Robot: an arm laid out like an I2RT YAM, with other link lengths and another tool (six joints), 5 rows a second.
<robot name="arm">
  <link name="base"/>
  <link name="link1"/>
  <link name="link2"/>
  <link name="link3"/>
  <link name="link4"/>
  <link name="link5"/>
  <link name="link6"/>
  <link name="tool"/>
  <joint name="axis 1" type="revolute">
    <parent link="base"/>
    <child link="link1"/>
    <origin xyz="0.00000 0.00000 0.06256" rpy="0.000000 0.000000 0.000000"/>
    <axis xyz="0 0 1"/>
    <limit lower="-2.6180" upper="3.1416"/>
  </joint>
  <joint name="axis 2" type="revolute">
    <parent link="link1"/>
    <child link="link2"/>
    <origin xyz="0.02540 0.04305 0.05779" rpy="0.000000 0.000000 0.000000"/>
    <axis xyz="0 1 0"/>
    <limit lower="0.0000" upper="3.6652"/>
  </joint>
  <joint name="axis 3" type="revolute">
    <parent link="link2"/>
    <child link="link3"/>
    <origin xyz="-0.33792 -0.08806 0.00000" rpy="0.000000 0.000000 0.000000"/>
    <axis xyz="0 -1 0"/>
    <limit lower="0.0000" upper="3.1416"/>
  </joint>
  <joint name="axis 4" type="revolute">
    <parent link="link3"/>
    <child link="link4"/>
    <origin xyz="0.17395 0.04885 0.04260" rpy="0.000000 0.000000 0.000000"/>
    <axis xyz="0 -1 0"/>
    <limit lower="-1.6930" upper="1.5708"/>
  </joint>
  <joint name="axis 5" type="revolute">
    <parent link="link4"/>
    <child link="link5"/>
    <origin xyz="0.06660 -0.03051 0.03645" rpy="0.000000 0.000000 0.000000"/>
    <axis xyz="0 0 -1"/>
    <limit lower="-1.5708" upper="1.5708"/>
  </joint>
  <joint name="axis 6" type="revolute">
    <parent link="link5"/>
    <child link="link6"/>
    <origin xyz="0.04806 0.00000 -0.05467" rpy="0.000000 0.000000 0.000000"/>
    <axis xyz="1 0 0"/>
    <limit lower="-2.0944" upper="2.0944"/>
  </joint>
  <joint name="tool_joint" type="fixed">
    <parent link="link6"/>
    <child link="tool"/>
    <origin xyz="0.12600 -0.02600 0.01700" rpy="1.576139 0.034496 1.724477"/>
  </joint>
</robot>
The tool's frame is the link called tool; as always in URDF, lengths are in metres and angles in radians.
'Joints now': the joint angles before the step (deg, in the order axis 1, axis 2, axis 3, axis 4, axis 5, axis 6). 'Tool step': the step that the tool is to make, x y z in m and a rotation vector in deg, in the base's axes. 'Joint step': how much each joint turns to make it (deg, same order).
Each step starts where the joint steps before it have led.
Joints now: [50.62, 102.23, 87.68, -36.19, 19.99, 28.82]
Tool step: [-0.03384, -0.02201, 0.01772, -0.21, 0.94, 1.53]
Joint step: [1.80, -6.61, -2.02, -5.56, -0.30, 0.63]
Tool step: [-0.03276, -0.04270, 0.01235, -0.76, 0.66, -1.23]
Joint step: [0.49, -7.97, -3.64, -5.85, 1.00, 1.49]
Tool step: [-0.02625, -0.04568, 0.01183, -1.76, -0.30, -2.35]
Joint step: [-0.08, -6.96, -1.59, -7.02, 2.39, 1.16]
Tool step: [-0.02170, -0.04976, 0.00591, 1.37, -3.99, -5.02]
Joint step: [-0.28, -8.95, -6.29, -0.31, 4.69, 2.69]
